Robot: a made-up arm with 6 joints.
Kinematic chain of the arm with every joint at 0, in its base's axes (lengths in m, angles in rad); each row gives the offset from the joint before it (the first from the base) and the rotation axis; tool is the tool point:
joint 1: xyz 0 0 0.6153 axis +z
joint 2: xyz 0.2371 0 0 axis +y
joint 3: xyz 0 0 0.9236 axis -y
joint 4: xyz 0 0 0.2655 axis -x
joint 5: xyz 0.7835 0 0 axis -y
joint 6: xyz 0.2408 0 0 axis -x
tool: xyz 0 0 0
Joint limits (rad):
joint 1: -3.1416..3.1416
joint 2: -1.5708..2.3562
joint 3: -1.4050..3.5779
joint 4: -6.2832..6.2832
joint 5: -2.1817..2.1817
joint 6: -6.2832..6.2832
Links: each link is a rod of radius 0.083 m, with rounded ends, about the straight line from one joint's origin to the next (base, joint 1, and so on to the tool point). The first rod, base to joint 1, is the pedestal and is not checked.
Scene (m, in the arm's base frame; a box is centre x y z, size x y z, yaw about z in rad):
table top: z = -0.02
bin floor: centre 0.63 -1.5 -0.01 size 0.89 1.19 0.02 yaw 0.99
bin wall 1: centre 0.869 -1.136 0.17 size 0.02 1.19 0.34 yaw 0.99
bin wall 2: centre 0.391 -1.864 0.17 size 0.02 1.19 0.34 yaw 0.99
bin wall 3: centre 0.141 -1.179 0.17 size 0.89 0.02 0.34 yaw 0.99
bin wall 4: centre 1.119 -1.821 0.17 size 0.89 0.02 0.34 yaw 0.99
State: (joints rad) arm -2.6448 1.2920 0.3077 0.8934 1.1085 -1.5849
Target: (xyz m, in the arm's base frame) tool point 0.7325 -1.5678 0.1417
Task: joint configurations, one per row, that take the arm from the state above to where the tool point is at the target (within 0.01 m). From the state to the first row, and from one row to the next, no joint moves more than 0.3 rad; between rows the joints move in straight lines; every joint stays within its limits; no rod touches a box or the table.
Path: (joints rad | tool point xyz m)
1: -2.3768 1.2192 0.3182 0.9117 1.1813 -1.5586 | -1.2940 -1.4859 0.4970
2: -2.1089 1.1463 0.3286 0.9300 1.2541 -1.5323 | -0.8467 -1.7765 0.6445
3: -1.8409 1.0735 0.3391 0.9482 1.3269 -1.5060 | -0.3354 -1.9230 0.7901
4: -1.5729 1.0007 0.3496 0.9665 1.3997 -1.4797 | 0.1912 -1.9135 0.9325
5: -1.4109 1.1441 0.1712 1.0208 1.3098 -1.5323 | 0.4942 -1.8184 0.5165
6: -1.2489 1.2875 -0.0071 1.0751 1.2199 -1.5849 | 0.7325 -1.5678 0.1418

